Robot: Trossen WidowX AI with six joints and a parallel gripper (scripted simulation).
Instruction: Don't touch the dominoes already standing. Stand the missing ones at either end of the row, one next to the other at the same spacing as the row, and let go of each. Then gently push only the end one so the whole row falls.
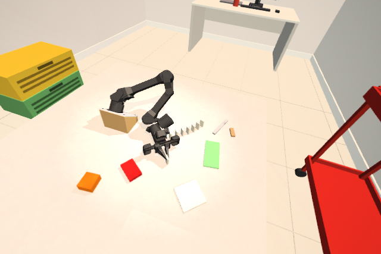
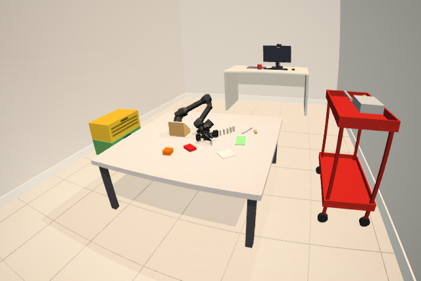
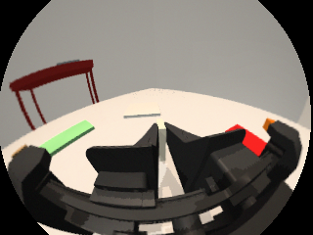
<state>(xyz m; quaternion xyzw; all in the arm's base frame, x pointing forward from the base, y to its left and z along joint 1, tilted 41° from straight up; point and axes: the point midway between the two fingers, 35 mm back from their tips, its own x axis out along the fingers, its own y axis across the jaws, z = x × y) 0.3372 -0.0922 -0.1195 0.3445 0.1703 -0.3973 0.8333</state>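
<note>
My gripper tip is now 140 mm short of the white card, 120 mm to the left of it and 50 mm above it. The rest, counted from my gripper tip: green card: 210 mm ahead, 120 mm to the left, 50 mm below; orange block: 290 mm behind, 180 mm to the right, 30 mm below; red block: 150 mm behind, 80 mm to the right, 40 mm below.
</note>
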